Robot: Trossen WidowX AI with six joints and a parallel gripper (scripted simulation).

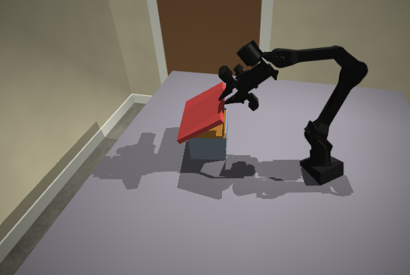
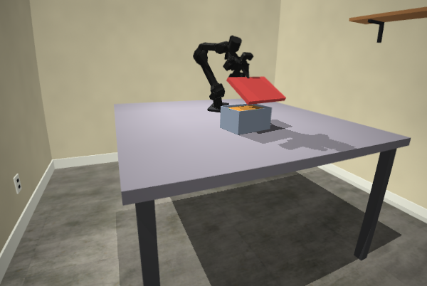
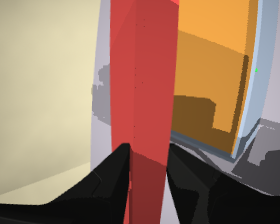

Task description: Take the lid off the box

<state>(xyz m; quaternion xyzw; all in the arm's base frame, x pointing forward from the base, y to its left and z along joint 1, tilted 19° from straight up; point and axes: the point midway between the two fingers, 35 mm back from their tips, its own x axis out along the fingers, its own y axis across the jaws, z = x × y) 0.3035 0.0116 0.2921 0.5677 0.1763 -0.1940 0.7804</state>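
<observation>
My gripper is now 10 cm short of the lid, 6 cm above it and 1 cm to the right of it. The rest, counted from my hand: storage box (20 cm below, 8 cm ahead, 4 cm to the right).
</observation>
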